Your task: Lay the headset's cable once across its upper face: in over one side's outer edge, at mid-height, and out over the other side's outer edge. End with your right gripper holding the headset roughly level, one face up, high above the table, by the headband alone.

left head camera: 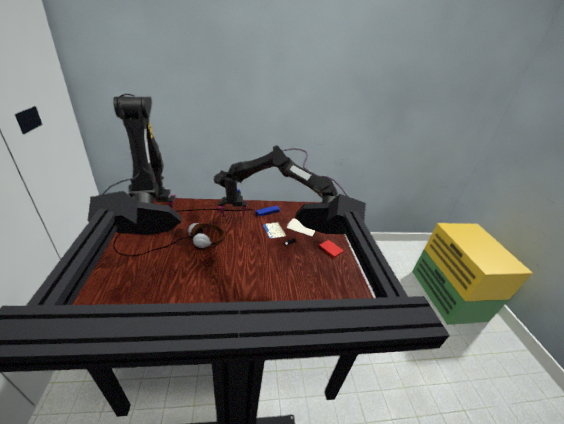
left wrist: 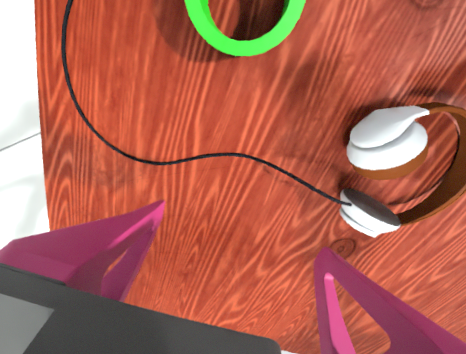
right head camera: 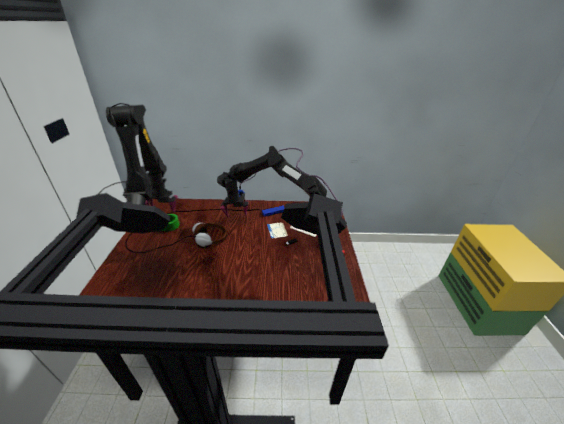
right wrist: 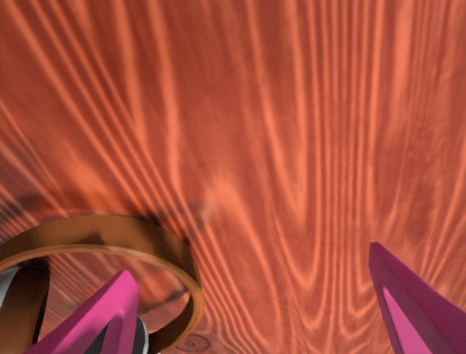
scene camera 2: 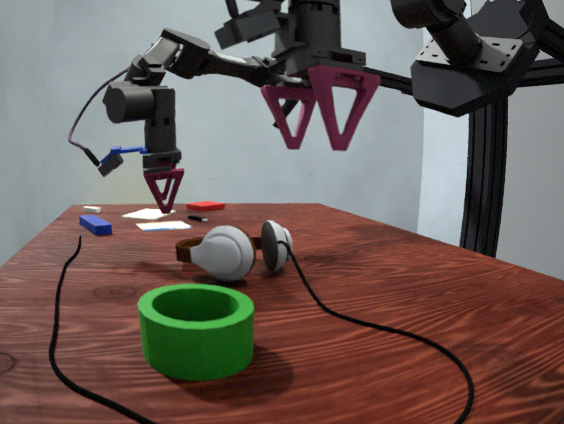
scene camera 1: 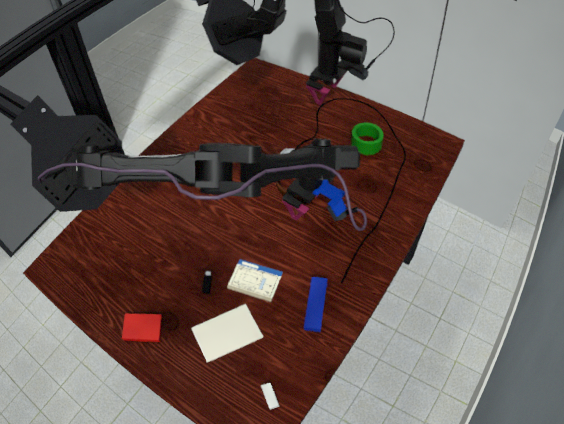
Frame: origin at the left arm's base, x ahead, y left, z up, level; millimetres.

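Where they show: left gripper, between the fingertips: point(left wrist: 243, 232) point(scene camera 2: 314, 150) point(scene camera 1: 326, 95); right gripper, between the fingertips: point(left head camera: 234, 216) point(right head camera: 236, 216) point(right wrist: 243, 267) point(scene camera 2: 164, 206) point(scene camera 1: 304, 207); left arm's base, origin of its link: point(scene camera 2: 466, 54) point(scene camera 1: 237, 27); right arm's base, origin of its link: point(scene camera 1: 77, 163).
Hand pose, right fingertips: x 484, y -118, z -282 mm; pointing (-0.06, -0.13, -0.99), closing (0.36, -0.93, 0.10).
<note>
Each offset is from my right fingertips to the centre of the thing. "spot": to the spot under its first point.
The headset {dy +87, dx -129, dz -47 mm} point(left head camera: 201, 241) point(right head camera: 203, 240) point(scene camera 2: 227, 254) point(left wrist: 395, 145) lies on the table, with white ear cups and a brown headband {spot: dy +69, dx -50, dz -56 mm} point(right wrist: 110, 231) point(left wrist: 456, 170). Its black cable point(left wrist: 160, 163) point(scene camera 2: 350, 319) point(scene camera 1: 404, 152) leaves one cup, curves away over the table and loops around a green ring; no part of it crosses the headset. My left gripper point(left wrist: 243, 232) point(scene camera 2: 317, 149) is open and empty, above the table on the cable side of the headset. My right gripper point(right wrist: 243, 267) point(left head camera: 233, 212) point(right head camera: 235, 213) is open and empty, above the table near the headband, which lies at the lower left in the right wrist view.
The green ring {dy +351, dx -132, dz -53 mm} point(scene camera 2: 197, 345) point(scene camera 1: 367, 146) point(right head camera: 173, 223) stands near the headset inside the cable's curve. A blue block {dy -124, dx +216, dz -67 mm} point(scene camera 1: 316, 304), a patterned card box {dy -206, dx +66, dz -76 mm} point(scene camera 1: 255, 281), a cream pad {dy -345, dx +150, dz -74 mm} point(scene camera 1: 227, 332), a black stick {dy -311, dx +1, dz -73 mm} point(scene camera 1: 207, 283), a red block {dy -522, dx +21, dz -69 mm} point(scene camera 1: 142, 328) and a white block {dy -351, dx +345, dz -71 mm} point(scene camera 1: 270, 396) lie farther off.
</note>
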